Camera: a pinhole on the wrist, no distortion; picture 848 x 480 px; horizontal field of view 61.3 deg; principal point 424.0 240.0 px. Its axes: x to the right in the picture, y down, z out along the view. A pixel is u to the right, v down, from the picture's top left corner.
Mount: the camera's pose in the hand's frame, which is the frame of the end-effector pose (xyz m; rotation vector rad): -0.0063 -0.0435 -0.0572 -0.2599 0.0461 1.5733
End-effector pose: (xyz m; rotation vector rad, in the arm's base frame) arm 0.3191 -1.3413 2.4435 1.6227 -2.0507 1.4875
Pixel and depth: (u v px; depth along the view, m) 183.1 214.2 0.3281
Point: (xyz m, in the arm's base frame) 0.5314 -1.5206 2.3285
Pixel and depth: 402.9 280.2 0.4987
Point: 0.5193 -1.5927 2.1428
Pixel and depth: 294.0 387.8 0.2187
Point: 0.4547 -1.4013 2.3390
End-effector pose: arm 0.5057 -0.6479 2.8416 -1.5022 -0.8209 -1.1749
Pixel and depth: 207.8 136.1 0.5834
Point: 0.5563 -0.0860 2.8655
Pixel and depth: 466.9 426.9 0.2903
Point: 0.5510 -0.4423 2.7162
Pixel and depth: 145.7 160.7 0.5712
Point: 0.5050 -0.0782 2.8612
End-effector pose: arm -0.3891 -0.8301 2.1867 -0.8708 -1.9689 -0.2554
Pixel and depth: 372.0 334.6 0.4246
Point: -0.5873 -0.7052 1.8956
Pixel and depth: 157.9 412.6 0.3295
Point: -0.6040 -0.8280 1.9470
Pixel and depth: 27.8 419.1 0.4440
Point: -0.7445 -0.8574 1.8537
